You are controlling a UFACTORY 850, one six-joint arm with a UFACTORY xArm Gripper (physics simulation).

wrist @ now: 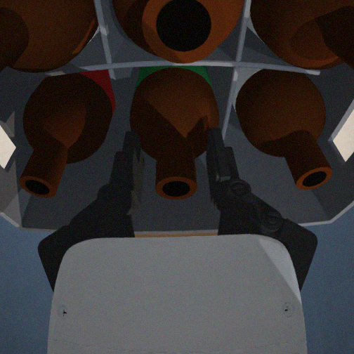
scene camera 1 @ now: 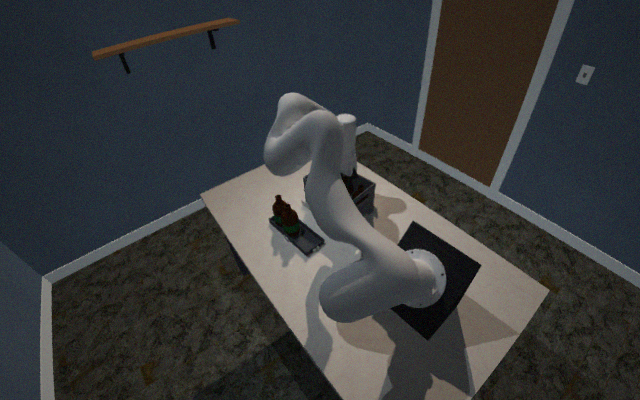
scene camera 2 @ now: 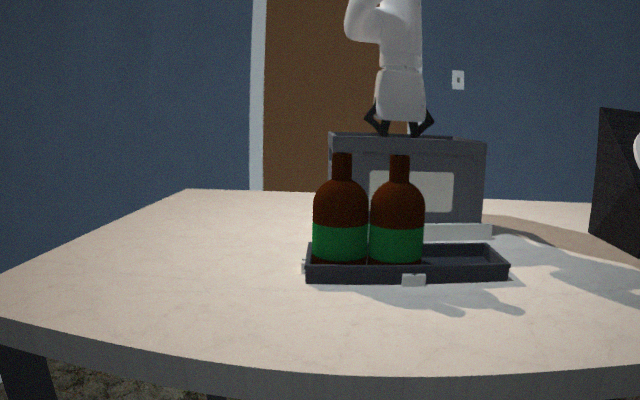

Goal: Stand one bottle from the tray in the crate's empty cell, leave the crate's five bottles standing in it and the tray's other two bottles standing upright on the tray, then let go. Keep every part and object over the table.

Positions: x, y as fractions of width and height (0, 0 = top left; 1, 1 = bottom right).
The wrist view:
gripper: 0.49, 0.41
brown bottle: 0.49, 0.30
red-labelled bottle: 0.19, 0.34
